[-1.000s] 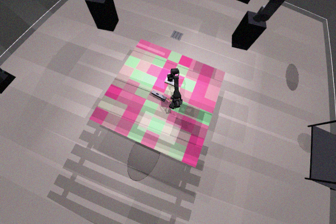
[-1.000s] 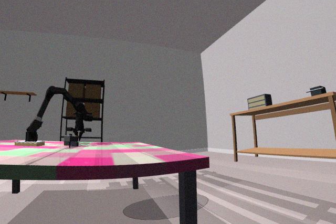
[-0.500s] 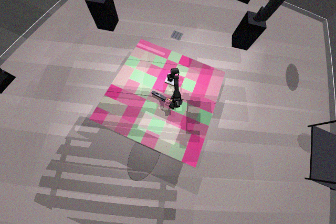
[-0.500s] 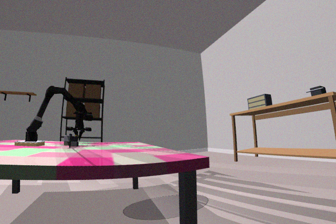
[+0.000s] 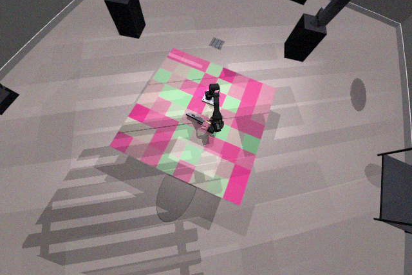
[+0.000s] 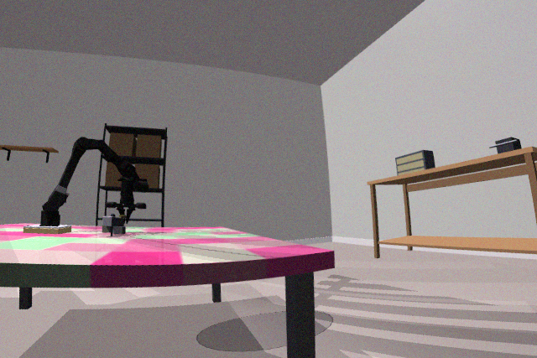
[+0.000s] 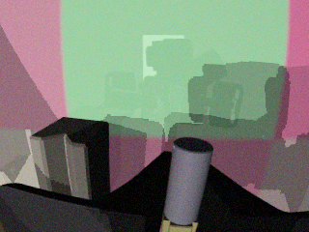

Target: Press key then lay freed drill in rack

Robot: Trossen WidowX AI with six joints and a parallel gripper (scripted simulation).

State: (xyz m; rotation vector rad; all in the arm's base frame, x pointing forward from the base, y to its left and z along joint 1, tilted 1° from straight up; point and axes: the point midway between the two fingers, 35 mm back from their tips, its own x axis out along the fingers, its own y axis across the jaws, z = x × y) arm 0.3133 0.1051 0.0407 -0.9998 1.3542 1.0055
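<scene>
The drill lies 1 cm behind my gripper tip, 4 cm to the right of it and 4 cm above it. Also, from my gripper tip: grey fixture 5 cm behind, 19 cm to the right, 1 cm above; rack 8 cm behind, 1 cm to the right, 2 cm below.
</scene>
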